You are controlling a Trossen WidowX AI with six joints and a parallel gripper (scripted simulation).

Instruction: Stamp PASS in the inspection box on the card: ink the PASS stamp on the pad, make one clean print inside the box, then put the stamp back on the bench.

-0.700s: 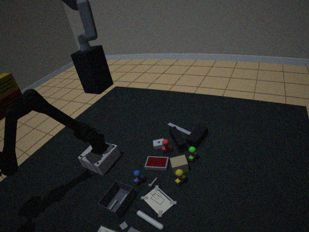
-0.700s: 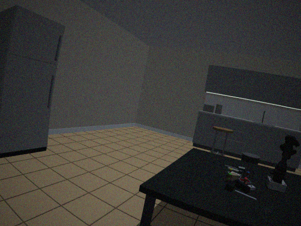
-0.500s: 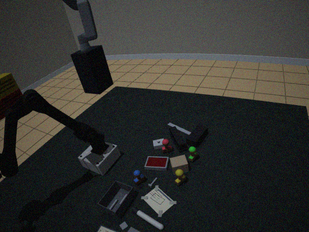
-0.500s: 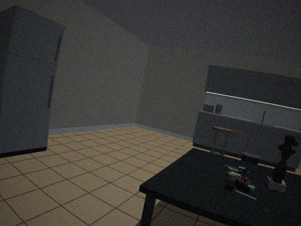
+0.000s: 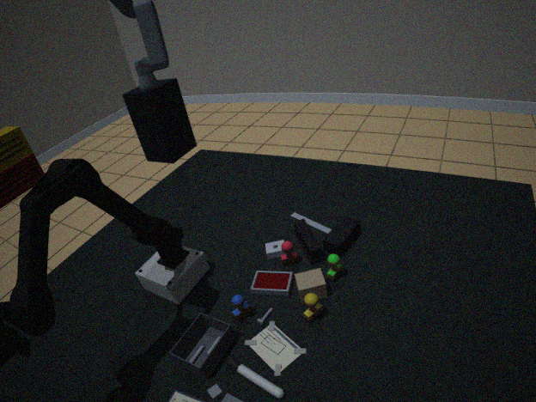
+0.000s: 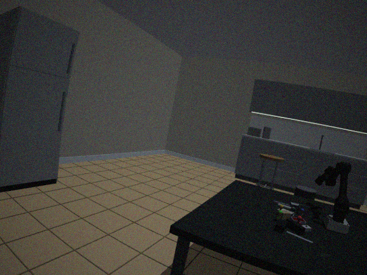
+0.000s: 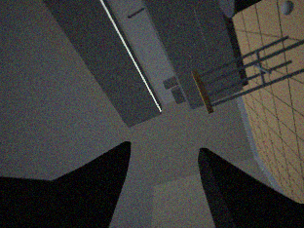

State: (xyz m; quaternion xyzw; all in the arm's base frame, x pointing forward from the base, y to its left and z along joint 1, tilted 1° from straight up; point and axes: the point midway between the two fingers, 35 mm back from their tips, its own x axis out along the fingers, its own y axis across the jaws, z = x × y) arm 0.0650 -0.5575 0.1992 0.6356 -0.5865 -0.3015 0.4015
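Now: the green-knobbed PASS stamp 710 mm to the left of my gripper tip, 310 mm ahead of it and 250 mm below it. From my gripper tip the other things lie so: dark tray: 430 mm to the left, 260 mm below, 140 mm ahead; white cylinder: 410 mm to the left, 260 mm below, 250 mm ahead; blue stamp: 540 mm to the left, 250 mm below, 160 mm ahead.
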